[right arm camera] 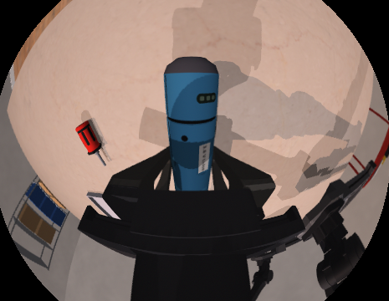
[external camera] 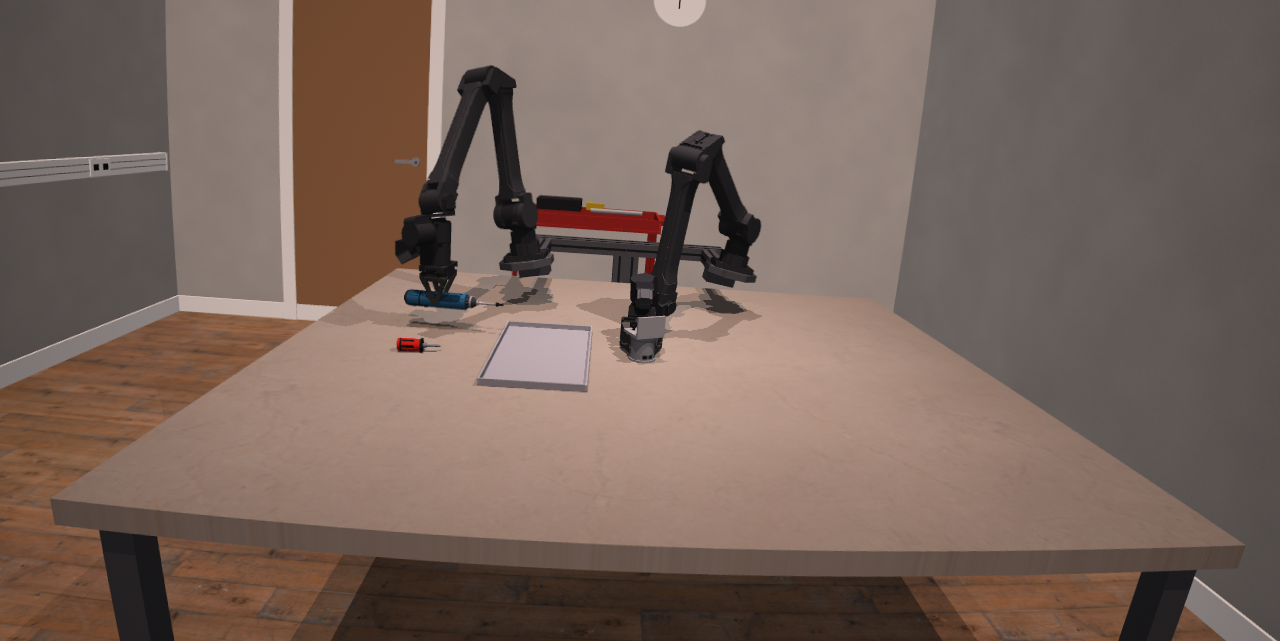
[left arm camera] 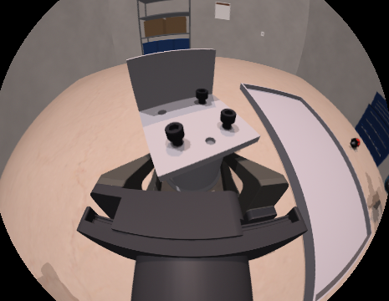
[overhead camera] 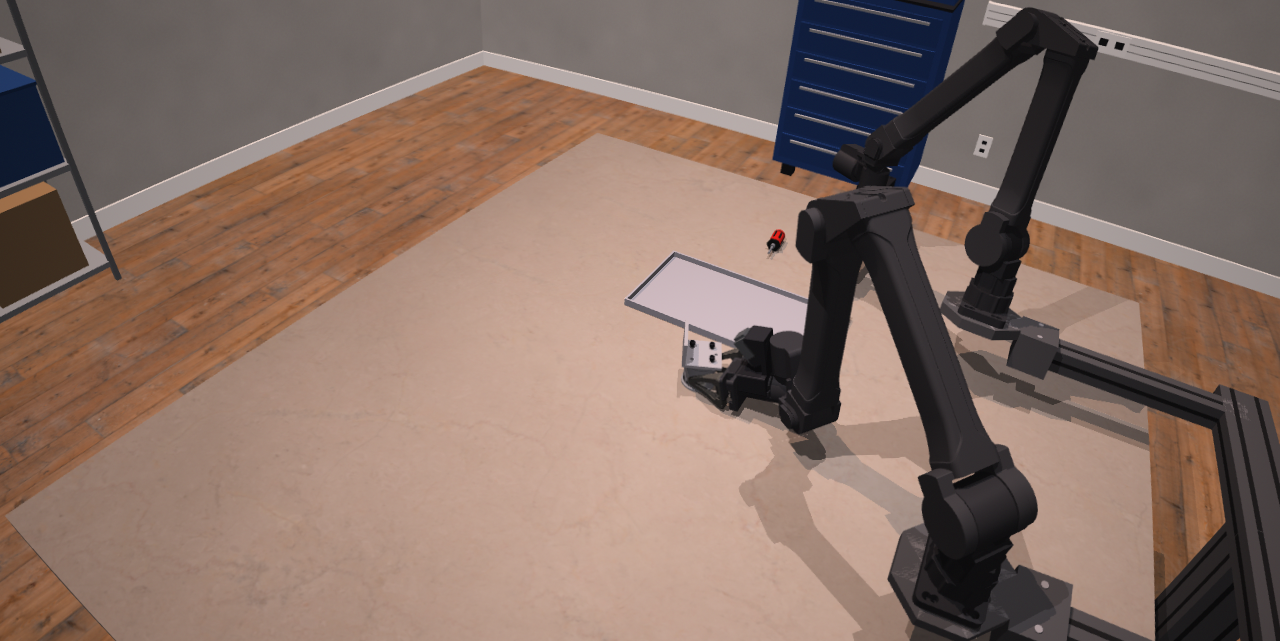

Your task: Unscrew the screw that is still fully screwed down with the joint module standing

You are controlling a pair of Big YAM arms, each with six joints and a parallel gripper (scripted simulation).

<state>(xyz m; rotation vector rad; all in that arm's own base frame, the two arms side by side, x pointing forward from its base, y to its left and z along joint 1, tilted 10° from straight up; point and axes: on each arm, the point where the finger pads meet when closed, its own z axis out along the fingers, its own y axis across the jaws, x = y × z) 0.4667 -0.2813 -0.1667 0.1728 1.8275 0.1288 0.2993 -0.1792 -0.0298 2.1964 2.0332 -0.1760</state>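
Right now the joint module is 1 cm above my left hand. From my left hand the other things lie so: flat grey tray (23 cm to the right, 2 cm below); then red-handled screwdriver (51 cm to the right, 1 cm below); then grey l-shaped bracket (5 cm above).
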